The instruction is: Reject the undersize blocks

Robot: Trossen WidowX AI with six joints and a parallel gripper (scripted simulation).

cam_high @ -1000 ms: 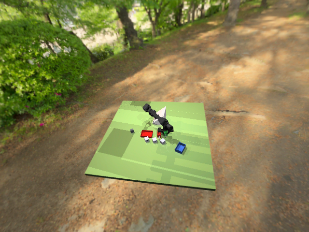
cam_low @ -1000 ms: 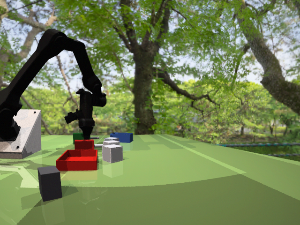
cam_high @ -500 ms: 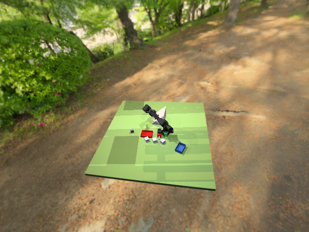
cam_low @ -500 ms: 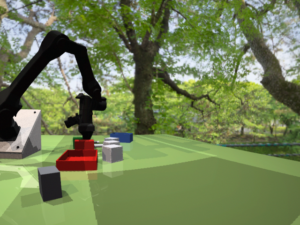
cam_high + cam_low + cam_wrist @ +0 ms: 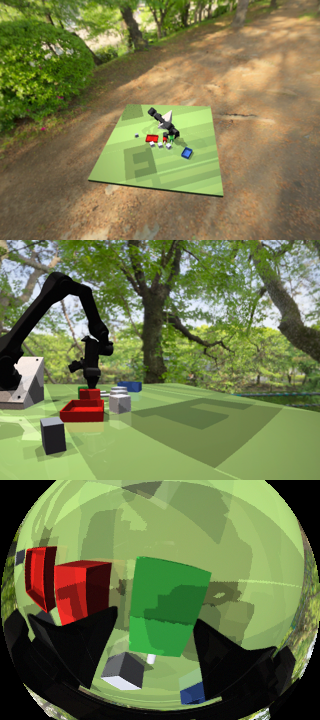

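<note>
Right now my gripper tip is 1 cm short of the green GO gauge. From my gripper tip the other things lie so: blue tray (19 cm ahead, 18 cm to the left, 1 cm below); then red reject tray (24 cm to the right, 1 cm below); then red block (7 cm to the right, 3 cm ahead).
</note>
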